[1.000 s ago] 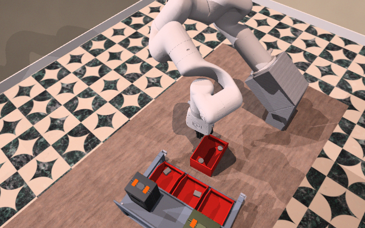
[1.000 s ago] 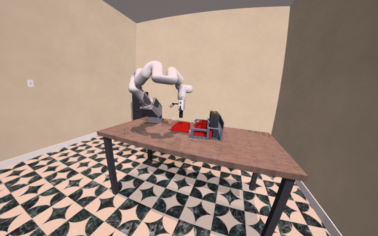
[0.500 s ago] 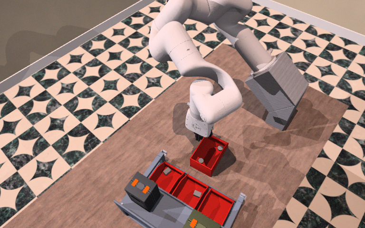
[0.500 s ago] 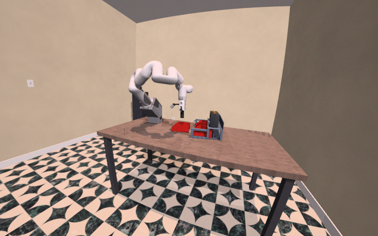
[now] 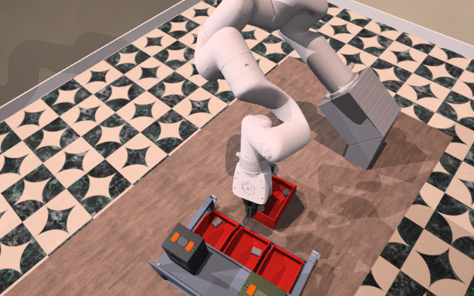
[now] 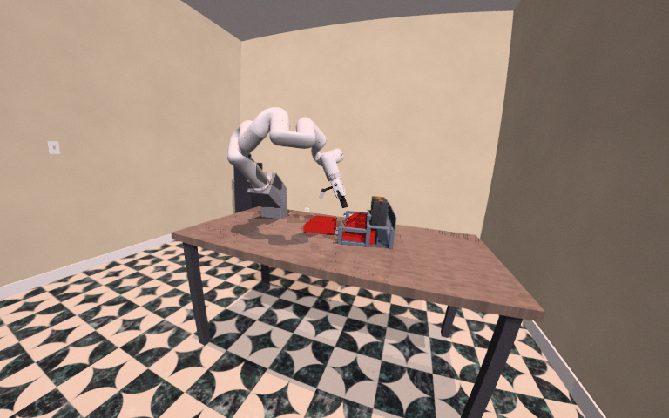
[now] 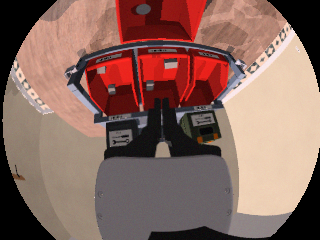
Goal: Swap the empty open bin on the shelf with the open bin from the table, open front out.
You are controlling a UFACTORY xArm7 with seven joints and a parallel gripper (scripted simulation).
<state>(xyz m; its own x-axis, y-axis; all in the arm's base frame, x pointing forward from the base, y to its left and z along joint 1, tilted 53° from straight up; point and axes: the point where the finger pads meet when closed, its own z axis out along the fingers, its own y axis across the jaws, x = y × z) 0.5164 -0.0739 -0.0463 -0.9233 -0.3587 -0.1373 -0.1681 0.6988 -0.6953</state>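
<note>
My hand is 18 cm short of the olive box, 16 cm to the right of it and 2 cm above it.
</note>
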